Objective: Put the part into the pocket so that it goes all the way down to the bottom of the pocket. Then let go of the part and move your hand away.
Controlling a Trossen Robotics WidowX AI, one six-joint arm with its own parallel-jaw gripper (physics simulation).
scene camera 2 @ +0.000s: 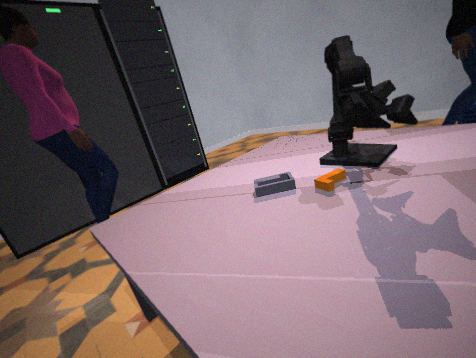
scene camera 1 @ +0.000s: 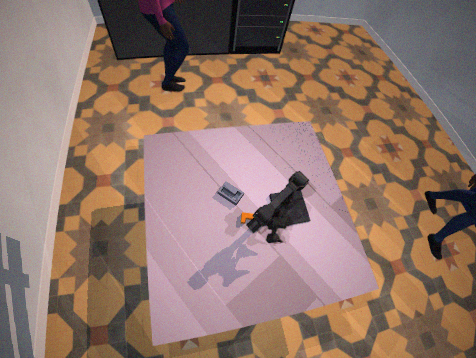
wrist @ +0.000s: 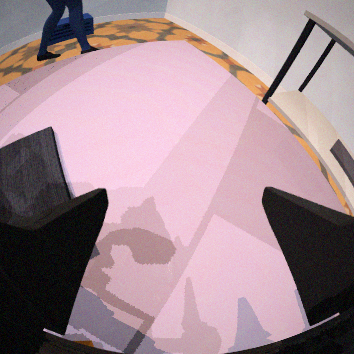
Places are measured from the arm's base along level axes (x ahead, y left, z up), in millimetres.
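Pixels of known places: gripper, fingertip midpoint: (scene camera 2: pixel 402 125) (scene camera 1: pixel 283 235) (wrist: pixel 186 195); arm's base, origin of the base link: (scene camera 2: pixel 340 153).
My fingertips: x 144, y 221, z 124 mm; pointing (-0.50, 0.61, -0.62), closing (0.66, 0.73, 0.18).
Note:
For each thing: its top centre in the pictures, then the offset to it from my fingertips. Level surfaces: height alone.
- orange L-shaped part, middle of its top: (scene camera 2: pixel 333 175) (scene camera 1: pixel 250 218) dx +98, dy -182, dz -118 mm
- grey block with the pocket, middle of its top: (scene camera 2: pixel 272 179) (scene camera 1: pixel 231 192) dx +148, dy -379, dz -112 mm
- pink table, its level: dz -148 mm
The orange L-shaped part (scene camera 1: pixel 244 218) (scene camera 2: pixel 326 183) lies flat on the table, beside the arm. A small orange strip of it (wrist: pixel 84 343) shows at the bottom left edge of the wrist view. The grey block with the pocket (scene camera 1: pixel 230 193) (scene camera 2: pixel 274 186) stands a short way from the part, apart from it, with its opening facing up. The pocket looks empty. My gripper (wrist: pixel 186 195) is wide open, with bare table seen between its two black fingers. It is raised above the table on the far side of the arm from the grey block, well away from the part.
The arm's dark base plate (scene camera 1: pixel 301 212) (scene camera 2: pixel 367 155) (wrist: pixel 32 167) sits on the pink table (scene camera 1: pixel 180 200) (scene camera 2: pixel 200 240) (wrist: pixel 125 110). Arm shadows cross the table. Black cabinets (scene camera 1: pixel 170 30) (scene camera 2: pixel 55 100) and people stand beyond the table.

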